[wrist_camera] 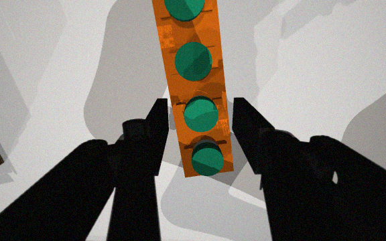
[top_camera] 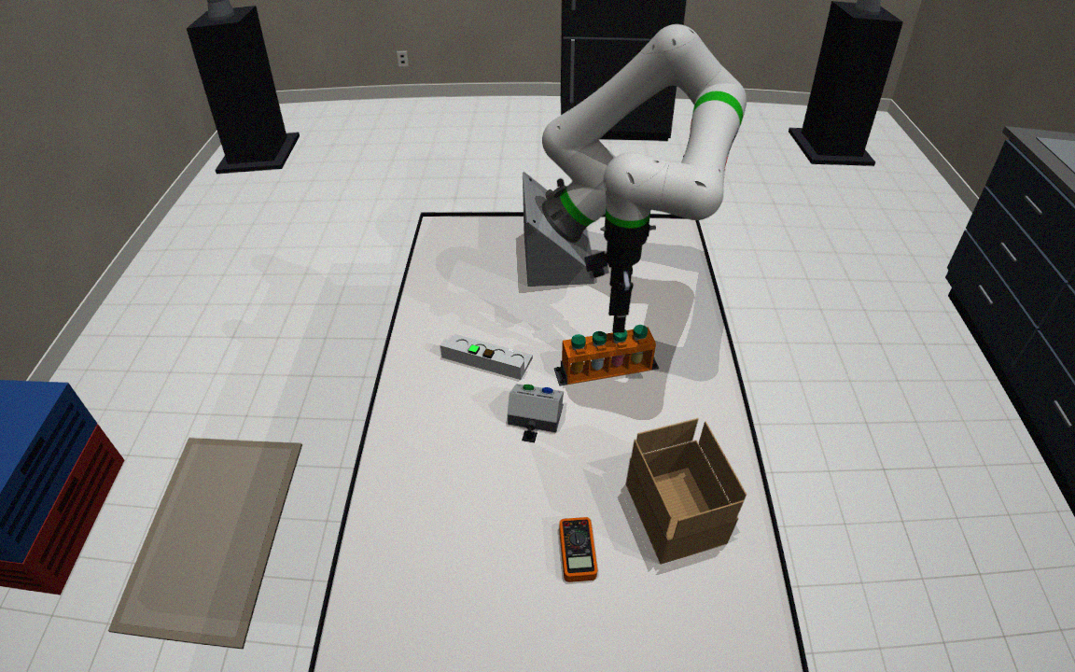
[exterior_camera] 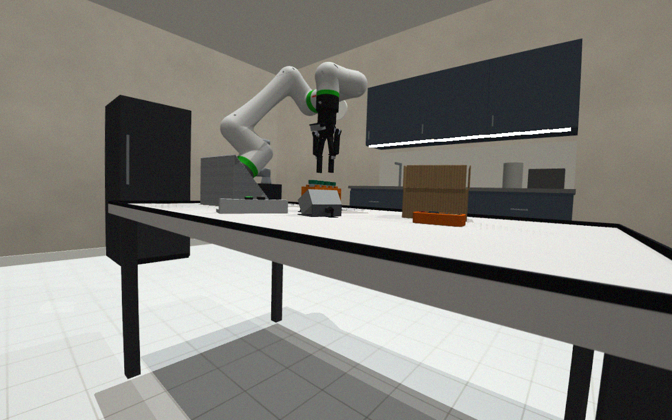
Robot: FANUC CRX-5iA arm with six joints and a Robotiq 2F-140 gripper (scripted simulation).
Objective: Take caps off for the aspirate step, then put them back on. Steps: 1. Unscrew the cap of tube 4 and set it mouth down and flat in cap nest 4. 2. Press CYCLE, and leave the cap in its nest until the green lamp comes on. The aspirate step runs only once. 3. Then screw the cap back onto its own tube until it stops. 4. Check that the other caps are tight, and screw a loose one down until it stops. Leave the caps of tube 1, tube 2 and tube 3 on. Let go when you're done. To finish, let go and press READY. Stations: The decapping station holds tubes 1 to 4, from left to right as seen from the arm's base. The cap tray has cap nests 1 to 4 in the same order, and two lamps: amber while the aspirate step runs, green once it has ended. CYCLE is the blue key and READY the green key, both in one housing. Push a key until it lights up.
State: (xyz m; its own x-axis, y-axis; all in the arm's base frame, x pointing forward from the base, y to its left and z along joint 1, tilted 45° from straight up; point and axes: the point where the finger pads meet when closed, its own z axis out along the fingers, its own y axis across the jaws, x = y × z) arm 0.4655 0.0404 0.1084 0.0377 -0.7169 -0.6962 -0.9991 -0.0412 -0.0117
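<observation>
Now: the green ready key 110 mm ahead of my hand, 210 mm to the right of it and 120 mm below it. Also, from my hand: blue cycle key: 120 mm ahead, 170 mm to the right, 120 mm below; grey key housing: 140 mm ahead, 190 mm to the right, 130 mm below.
</observation>
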